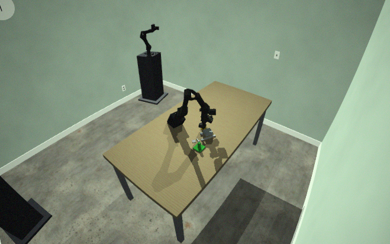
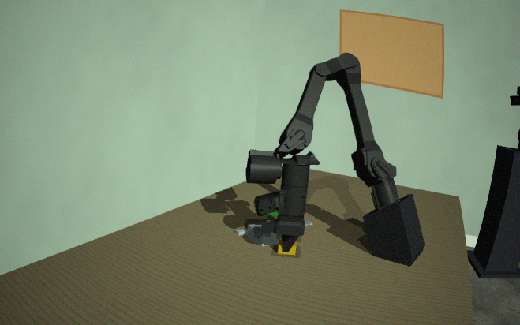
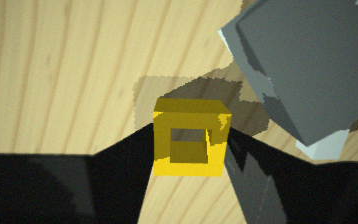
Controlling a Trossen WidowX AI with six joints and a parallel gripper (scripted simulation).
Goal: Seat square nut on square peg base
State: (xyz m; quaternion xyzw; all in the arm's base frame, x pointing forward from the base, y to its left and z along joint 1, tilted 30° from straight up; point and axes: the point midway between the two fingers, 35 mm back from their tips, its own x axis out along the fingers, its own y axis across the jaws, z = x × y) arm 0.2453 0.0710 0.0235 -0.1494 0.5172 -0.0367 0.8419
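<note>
My hand is 6 cm short of the grey block-shaped object, 5 cm to the left of it and 2 cm above it.
</note>
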